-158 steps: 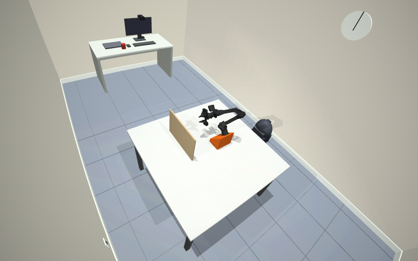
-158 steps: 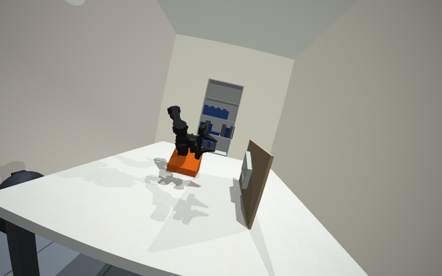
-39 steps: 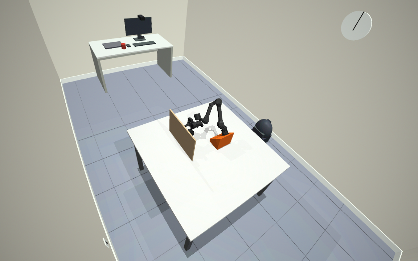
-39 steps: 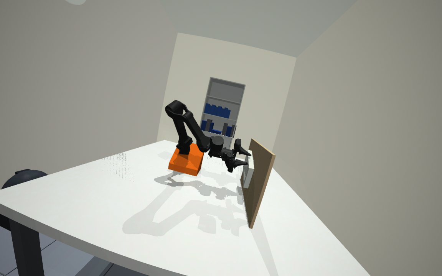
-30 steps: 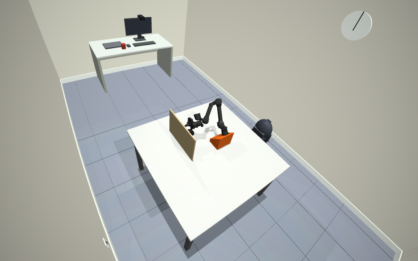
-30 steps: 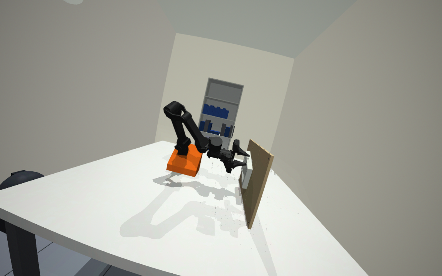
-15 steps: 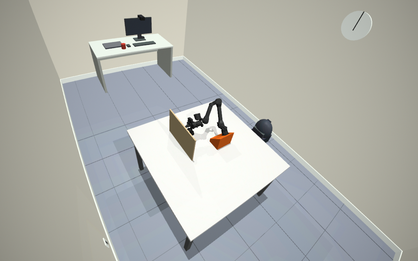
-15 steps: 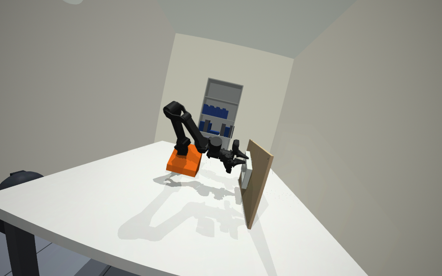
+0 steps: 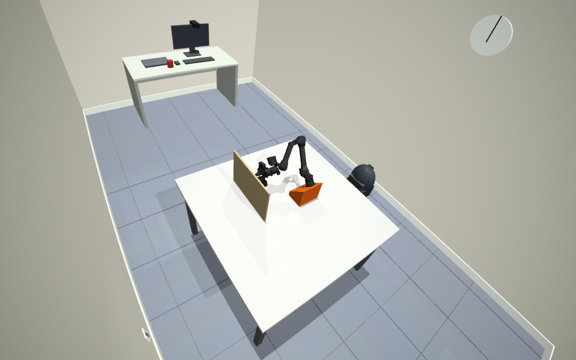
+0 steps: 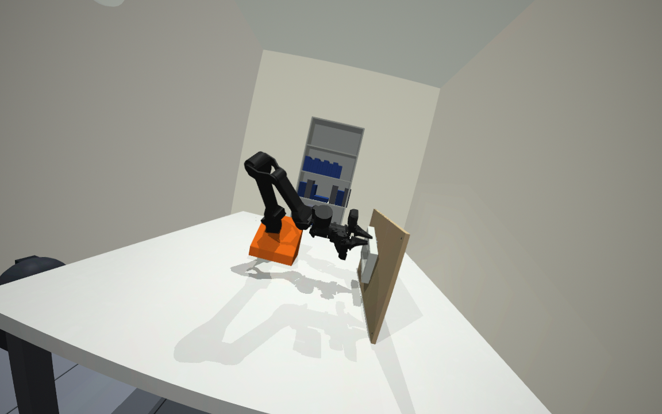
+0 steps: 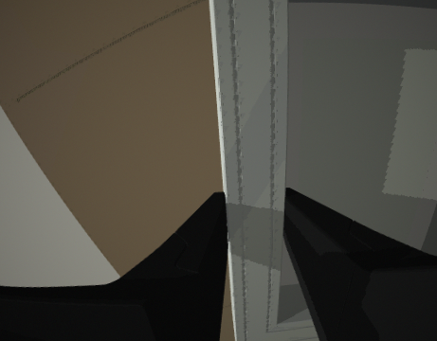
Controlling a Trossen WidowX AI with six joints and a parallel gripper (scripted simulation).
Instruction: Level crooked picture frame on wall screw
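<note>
Now: the pale grey picture frame 1 cm ahead of my gripper tip, 1 cm to the left of it and 5 cm below it. Also, from my gripper tip: wall panel: 2 cm ahead, 6 cm below.
</note>
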